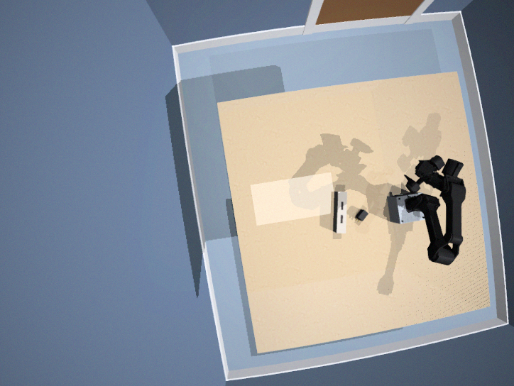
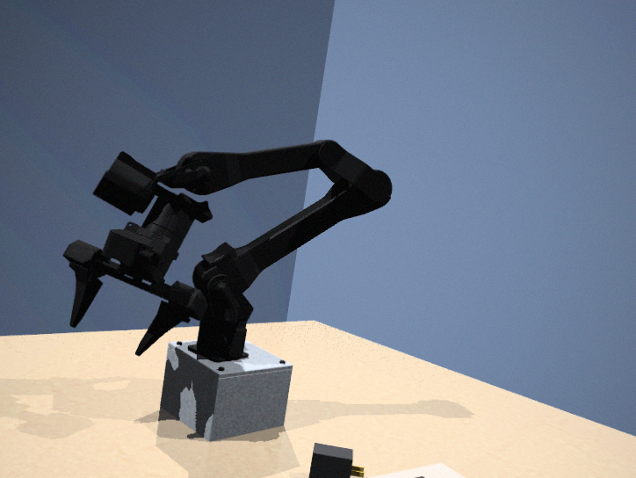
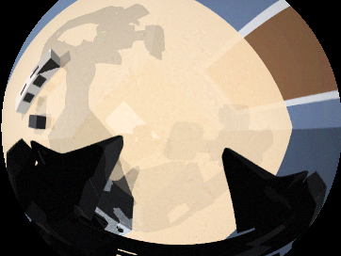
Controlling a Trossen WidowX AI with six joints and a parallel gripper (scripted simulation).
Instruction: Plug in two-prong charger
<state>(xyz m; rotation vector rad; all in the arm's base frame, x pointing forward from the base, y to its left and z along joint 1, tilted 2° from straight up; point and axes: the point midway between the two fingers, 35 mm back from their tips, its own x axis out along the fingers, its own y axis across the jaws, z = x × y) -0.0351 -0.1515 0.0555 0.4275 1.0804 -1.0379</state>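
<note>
My gripper tip is 27 cm short of the two-prong charger, 17 cm to the right of it and 10 cm above it.
</note>
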